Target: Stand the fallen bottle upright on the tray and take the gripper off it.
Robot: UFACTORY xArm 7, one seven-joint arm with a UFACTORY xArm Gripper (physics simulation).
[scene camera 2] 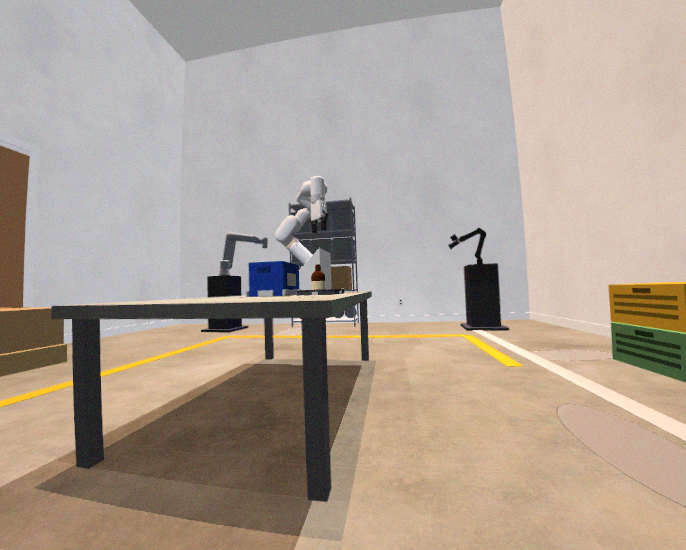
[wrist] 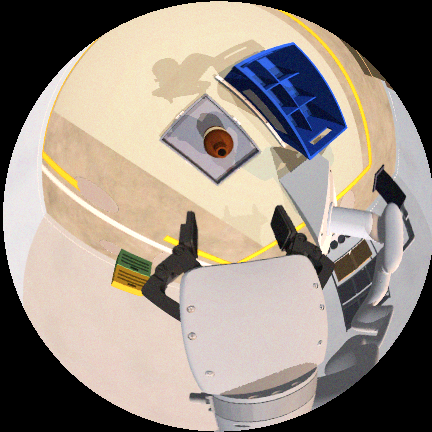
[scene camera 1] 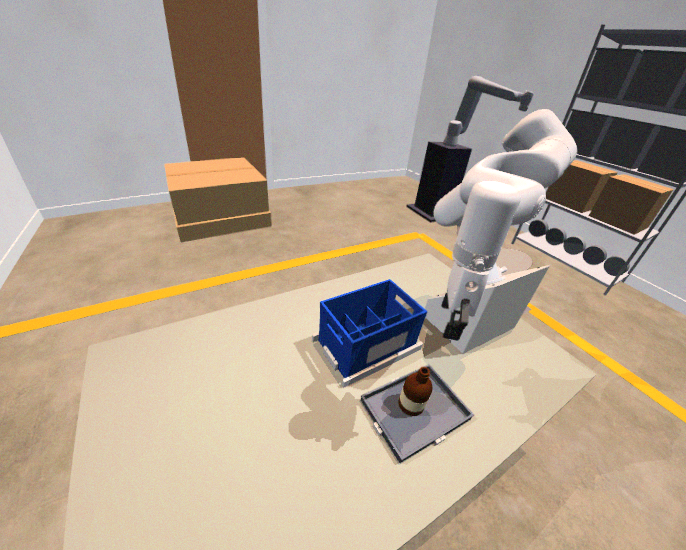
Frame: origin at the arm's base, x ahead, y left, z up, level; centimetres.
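Seen in the pictures: gripper, between the fingertips: [scene camera 2: 318, 231] [wrist: 235, 217] [scene camera 1: 449, 322]; arm's base, origin of its link: [scene camera 2: 312, 263] [wrist: 329, 218].
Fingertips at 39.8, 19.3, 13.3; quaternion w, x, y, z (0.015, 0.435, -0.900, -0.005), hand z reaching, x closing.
Observation:
Offsets run from my fingertips to a thing's top centre, as dx, dy, dz. "spot": to the spot under its first point.
The brown bottle @[+0.2, -1.1, -17.9] [scene camera 1: 416, 392] [scene camera 2: 317, 276] [wrist: 217, 143] with a cream label stands upright on its base on the grey tray @[spot: +8.2, +7.8, -33.4] [scene camera 1: 405, 444] [wrist: 175, 132]. Its neck points up, and it is inside the tray's rim. My gripper [scene camera 1: 450, 317] [scene camera 2: 318, 228] [wrist: 235, 217] is open with its black fingers wide apart and nothing between them. It hangs well above the table, on the arm's side of the tray, and is clear of the bottle. In the wrist view the whole bottle lies beyond the fingertips.
A blue divided crate @[+1.3, -25.5, -16.4] [scene camera 1: 359, 358] [scene camera 2: 266, 277] [wrist: 327, 100] stands beside the tray on the table [scene camera 1: 200, 429] [scene camera 2: 188, 311] [wrist: 125, 90]. A grey upright panel [scene camera 1: 503, 315] stands near the arm's base. A shelf rack and other arms on pedestals stand farther back.

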